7 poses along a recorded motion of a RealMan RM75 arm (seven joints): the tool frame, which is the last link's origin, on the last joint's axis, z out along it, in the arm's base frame.
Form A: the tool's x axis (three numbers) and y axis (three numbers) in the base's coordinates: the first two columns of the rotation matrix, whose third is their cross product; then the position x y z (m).
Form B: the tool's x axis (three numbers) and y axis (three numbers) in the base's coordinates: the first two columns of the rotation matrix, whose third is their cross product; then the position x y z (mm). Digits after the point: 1 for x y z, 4 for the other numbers.
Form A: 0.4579, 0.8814, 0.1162, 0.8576, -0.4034, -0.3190, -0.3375, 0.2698, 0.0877
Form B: 0.4579, 0.8814, 0.1162, 0.8576, -0.4034, -0.3190, -337.5, 269.8, 87.7
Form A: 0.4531, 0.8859, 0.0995, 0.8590, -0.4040, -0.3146, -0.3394, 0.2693, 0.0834
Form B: 0.4531, 0.8859, 0.0995, 0.8590, -0.4040, -0.3146, -339.4, 269.3, 83.4
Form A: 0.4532, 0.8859, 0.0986, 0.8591, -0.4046, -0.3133, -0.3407, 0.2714, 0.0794
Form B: 0.4532, 0.8859, 0.0986, 0.8591, -0.4046, -0.3133, -340.7, 271.4, 79.4
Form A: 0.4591, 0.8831, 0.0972, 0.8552, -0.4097, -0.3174, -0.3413, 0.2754, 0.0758
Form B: 0.4591, 0.8831, 0.0972, 0.8552, -0.4097, -0.3174, -341.3, 275.4, 75.8
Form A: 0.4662, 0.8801, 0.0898, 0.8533, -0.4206, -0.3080, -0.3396, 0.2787, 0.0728
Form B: 0.4662, 0.8801, 0.0898, 0.8533, -0.4206, -0.3080, -339.6, 278.7, 72.8
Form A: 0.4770, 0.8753, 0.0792, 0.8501, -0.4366, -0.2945, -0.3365, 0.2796, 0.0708
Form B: 0.4770, 0.8753, 0.0792, 0.8501, -0.4366, -0.2945, -336.5, 279.6, 70.8
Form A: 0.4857, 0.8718, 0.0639, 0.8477, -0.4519, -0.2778, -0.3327, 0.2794, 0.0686
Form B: 0.4857, 0.8718, 0.0639, 0.8477, -0.4519, -0.2778, -332.7, 279.4, 68.6
